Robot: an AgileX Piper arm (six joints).
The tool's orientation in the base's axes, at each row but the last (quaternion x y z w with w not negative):
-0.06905 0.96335 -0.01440 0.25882
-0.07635 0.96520 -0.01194 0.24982
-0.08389 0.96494 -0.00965 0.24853
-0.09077 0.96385 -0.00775 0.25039
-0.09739 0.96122 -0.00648 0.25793
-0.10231 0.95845 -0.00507 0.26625
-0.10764 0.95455 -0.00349 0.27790
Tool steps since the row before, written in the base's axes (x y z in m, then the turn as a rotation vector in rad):
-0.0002 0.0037 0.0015 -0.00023 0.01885 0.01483
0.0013 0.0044 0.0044 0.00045 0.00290 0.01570
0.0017 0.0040 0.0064 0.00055 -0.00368 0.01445
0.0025 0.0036 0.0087 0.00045 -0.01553 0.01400
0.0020 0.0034 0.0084 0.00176 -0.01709 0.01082
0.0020 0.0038 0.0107 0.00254 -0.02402 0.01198
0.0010 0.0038 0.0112 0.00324 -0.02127 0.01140
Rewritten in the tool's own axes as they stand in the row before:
-0.0011 0.0036 -0.0014 -0.00982 0.01775 -0.01280
-0.0039 0.0039 -0.0032 -0.00838 0.00184 -0.01347
-0.0052 0.0033 -0.0047 -0.00677 -0.00459 -0.01248
-0.0070 0.0026 -0.0063 -0.00435 -0.01619 -0.01250
-0.0065 0.0024 -0.0062 -0.00359 -0.01777 -0.00915
-0.0079 0.0026 -0.0080 -0.00345 -0.02478 -0.01006
-0.0075 0.0028 -0.0087 -0.00429 -0.02219 -0.00905

